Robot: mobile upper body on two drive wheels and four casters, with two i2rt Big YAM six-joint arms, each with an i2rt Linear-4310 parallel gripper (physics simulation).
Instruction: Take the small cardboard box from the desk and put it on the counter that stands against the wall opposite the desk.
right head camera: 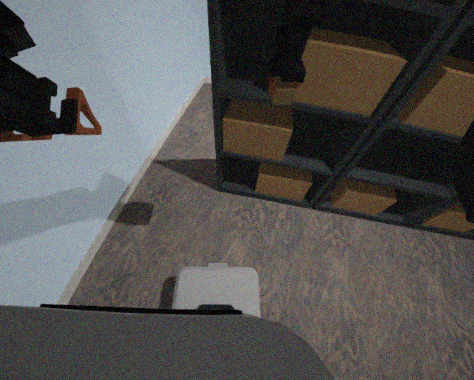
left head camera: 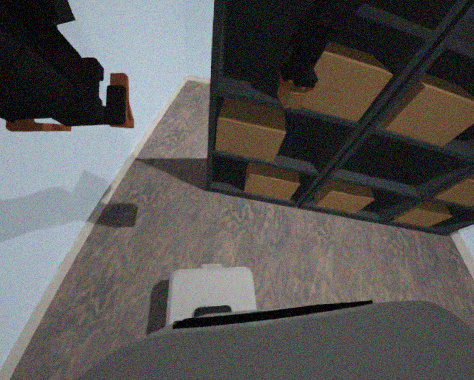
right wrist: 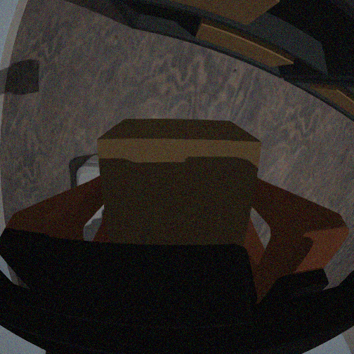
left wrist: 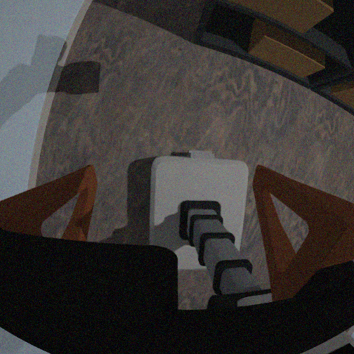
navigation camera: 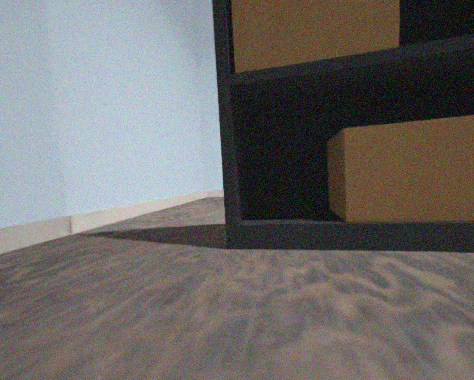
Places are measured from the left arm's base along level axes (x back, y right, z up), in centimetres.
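Pixels of known places: left gripper, fingertip midpoint: [right head camera: 75, 133] [left head camera: 101, 125].
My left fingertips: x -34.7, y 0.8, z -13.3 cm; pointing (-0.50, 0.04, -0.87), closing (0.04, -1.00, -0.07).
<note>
Behind a point stands the place of what it marks.
The small cardboard box [left head camera: 292, 99] {x -63.3, y 43.9, z -20.3 cm} [right head camera: 284, 96] {x -63.4, y 45.1, z -20.4 cm} [right wrist: 177, 200] is brown and held in the air by my right gripper [left head camera: 295, 87] [right head camera: 287, 86] [right wrist: 176, 174], which is shut on it. In the right wrist view the box fills the space between the orange fingers. In both head views it overlaps the picture of a bigger box behind it. My left gripper [left head camera: 75, 125] [right head camera: 50, 131] [left wrist: 174, 173] is open and empty, at the left of both head views, in front of the pale blue wall. The desk and the counter do not show in these views.
A dark shelf rack [left head camera: 212, 150] {x -107.2, y 21.7, z -86.4 cm} [right head camera: 216, 65] {x -107.2, y 21.1, z -28.9 cm} [navigation camera: 228, 150] {x -107.4, y 20.4, z -110.2 cm} with several larger cardboard boxes stands ahead on the right. A pale blue wall [left head camera: 165, 40] {x -265.5, y -33.8, z -67.2 cm} [right head camera: 165, 40] {x -234.2, y -40.3, z -53.0 cm} [navigation camera: 125, 100] {x -196.1, y -48.2, z -63.7 cm} with a light baseboard runs along the left. My base's light cover [left head camera: 212, 287] {x -20.6, y 22.4, z -115.0 cm} [right head camera: 217, 286] {x -20.3, y 22.9, z -115.0 cm} shows below.
</note>
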